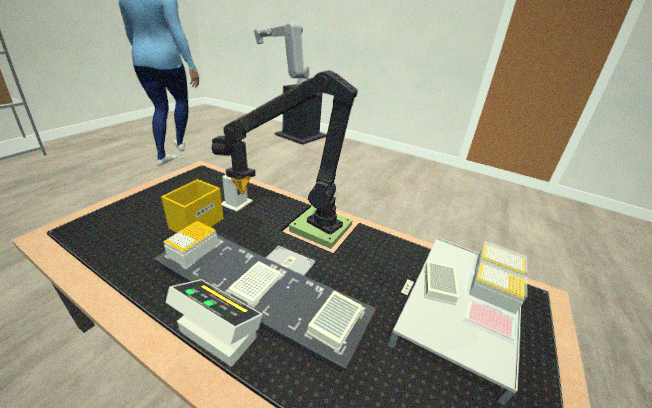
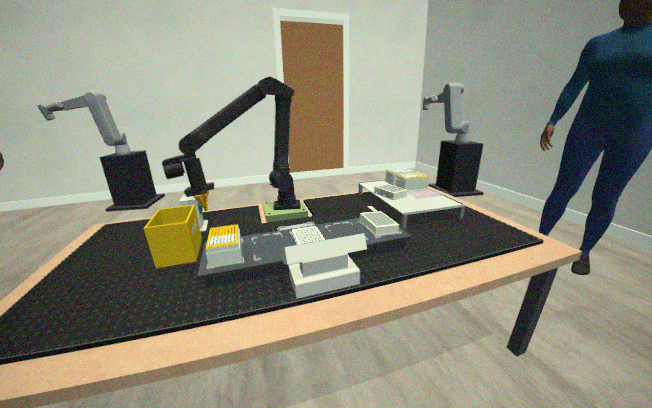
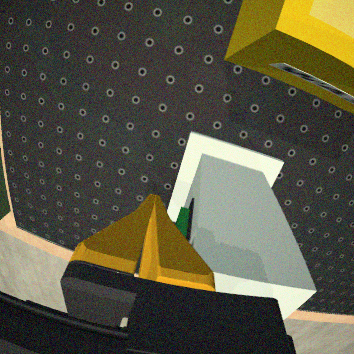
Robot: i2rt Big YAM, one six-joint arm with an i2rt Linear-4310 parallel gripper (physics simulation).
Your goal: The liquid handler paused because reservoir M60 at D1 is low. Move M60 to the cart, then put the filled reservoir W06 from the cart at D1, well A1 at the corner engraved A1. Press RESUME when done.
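Frame: origin at the arm's base, x ahead, y left, z up, level; centimetres.
Where they show: gripper, between the fingertips: (image 1: 242, 193) (image 2: 206, 210) (image 3: 152, 201); arm's base, origin of its link: (image 1: 324, 223) (image 2: 287, 206).
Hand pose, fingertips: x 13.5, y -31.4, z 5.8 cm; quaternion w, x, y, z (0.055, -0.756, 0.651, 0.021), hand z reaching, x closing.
Observation:
Things, the pixels of their top centre, and the offset from my fingertips. "*": a spot on its surface instead. Level surfaces: height alone.
- pale button post, centre of its top: (image 3: 228, 317) (image 1: 234, 175) (image 2: 189, 197) dz +5.6, dx -0.8, dy -5.9 cm
- post's green button, centre of its top: (image 3: 181, 255) dz +2.1, dx -1.3, dy -3.0 cm
- cream reservoir with long parallel slots, centre of its top: (image 1: 336, 314) (image 2: 378, 217) dz +1.1, dx +22.1, dy +62.5 cm
- white cart, centre of its top: (image 1: 467, 295) (image 2: 405, 191) dz -0.8, dx -8.7, dy +86.3 cm
- cream-rimmed labware block with a grey-green top, centre of its top: (image 1: 442, 277) (image 2: 390, 188) dz +1.8, dx -7.5, dy +78.3 cm
- yellow waste bin, centre of its top: (image 2: 171, 215) (image 1: 191, 192) dz +6.1, dx +18.8, dy -4.6 cm
- dark deck, height of its surface: dz -2.6 cm
- yellow-white tip rack, centre of its top: (image 2: 222, 233) (image 1: 190, 234) dz +3.9, dx +30.6, dy +13.9 cm
- white well plate, centre of its top: (image 1: 255, 280) (image 2: 308, 235) dz -1.1, dx +26.3, dy +38.3 cm
- console, a spot on its surface: (image 1: 215, 312) * dz +6.0, dx +42.8, dy +44.8 cm
- pink plate, centre of its top: (image 1: 491, 317) (image 2: 424, 191) dz +0.1, dx -4.2, dy +93.7 cm
My gripper (image 1: 242, 192) (image 2: 204, 209) (image 3: 152, 201) is shut and empty, pointing down beside the pale button post (image 1: 229, 189) (image 3: 240, 215). The post's green button (image 3: 183, 218) faces the fingers and is partly hidden by them; whether they touch is unclear. A cream reservoir with long parallel slots (image 1: 336, 317) (image 2: 379, 223) sits on the deck's end nearest the cart. On the white cart (image 1: 440, 332) (image 2: 425, 204) stands another cream-rimmed labware block with a grey-green top (image 1: 442, 281) (image 2: 390, 191). Labels M60 and W06 and the A1 engravings are not readable.
A yellow waste bin (image 1: 192, 207) (image 2: 172, 240) (image 3: 310, 55) stands near the post. The dark deck (image 1: 280, 314) also holds a yellow-white tip rack (image 1: 190, 240) and a white well plate (image 1: 255, 281). A console (image 1: 215, 312) stands before it. Tip racks (image 1: 500, 285) and a pink plate (image 1: 491, 320) are on the cart.

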